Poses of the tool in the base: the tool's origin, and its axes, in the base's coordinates. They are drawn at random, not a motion.
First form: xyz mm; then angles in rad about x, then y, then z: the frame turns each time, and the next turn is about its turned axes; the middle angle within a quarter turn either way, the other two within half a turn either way.
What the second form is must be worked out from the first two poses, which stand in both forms.
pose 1, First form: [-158, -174, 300, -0.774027, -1.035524, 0.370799]
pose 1, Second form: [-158, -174, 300, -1.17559, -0.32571, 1.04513]
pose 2, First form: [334, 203, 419, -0.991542, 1.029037, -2.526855]
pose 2, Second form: [334, 203, 419, 0.97145, -1.04677, 2.57151]
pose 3, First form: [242, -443, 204, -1.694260, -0.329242, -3.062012]
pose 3, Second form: [242, -443, 204, 1.68843, -0.11886, -2.82402]
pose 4, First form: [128, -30, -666, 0.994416, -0.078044, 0.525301]
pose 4, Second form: [128, -30, -666, 0.91356, -0.47486, 0.24619]
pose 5, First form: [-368, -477, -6, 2.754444, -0.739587, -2.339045]
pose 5, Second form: [-368, -477, -6, -2.33678, -0.16289, 2.11791]
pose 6, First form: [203, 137, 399, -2.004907, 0.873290, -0.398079]
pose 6, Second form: [203, 137, 399, -1.93376, -0.70608, -0.67912]
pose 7, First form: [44, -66, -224, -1.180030, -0.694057, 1.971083]
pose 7, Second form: [44, -66, -224, 0.43464, 1.24212, 2.75965]
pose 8, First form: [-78, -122, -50, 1.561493, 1.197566, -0.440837]
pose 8, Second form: [-78, -122, -50, 1.56703, 0.44950, 1.19594]
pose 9, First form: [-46, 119, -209, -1.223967, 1.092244, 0.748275]
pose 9, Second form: [-46, 119, -209, -1.25796, 1.03722, -0.84528]
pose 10, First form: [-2, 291, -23, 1.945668, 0.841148, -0.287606]
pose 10, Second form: [-2, 291, -23, 1.81737, 0.00224, 0.87730]
